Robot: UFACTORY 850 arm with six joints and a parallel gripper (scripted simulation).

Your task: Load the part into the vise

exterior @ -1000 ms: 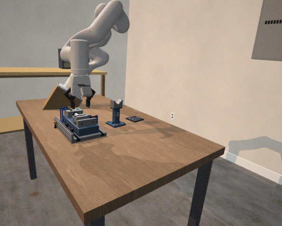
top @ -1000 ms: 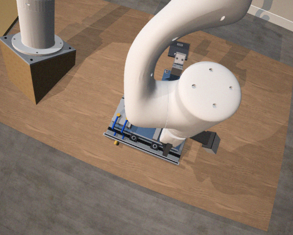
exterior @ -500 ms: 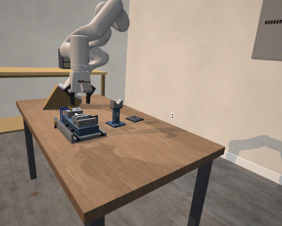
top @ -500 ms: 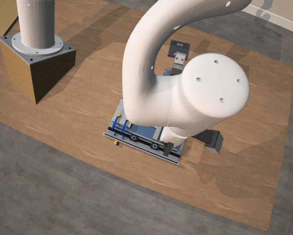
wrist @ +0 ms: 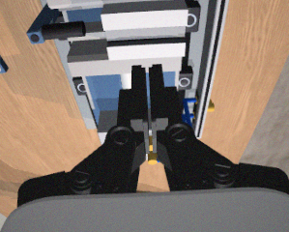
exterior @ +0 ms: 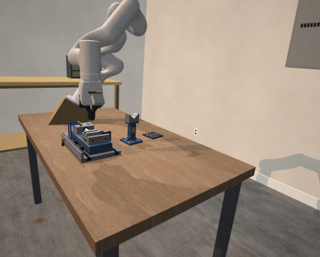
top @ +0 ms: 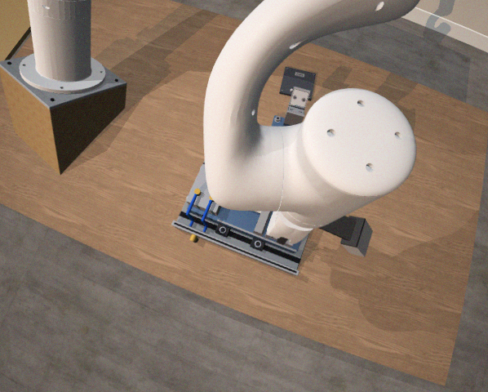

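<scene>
The part lies 80 mm below my hand. The rest, counted from my hand: work stop: 90 mm below, 70 mm to the left, 10 mm behind; then moving jaw: 110 mm below, 40 mm behind, 10 mm to the left; then fixed jaw: 110 mm below, 30 mm ahead, 20 mm to the left.
</scene>
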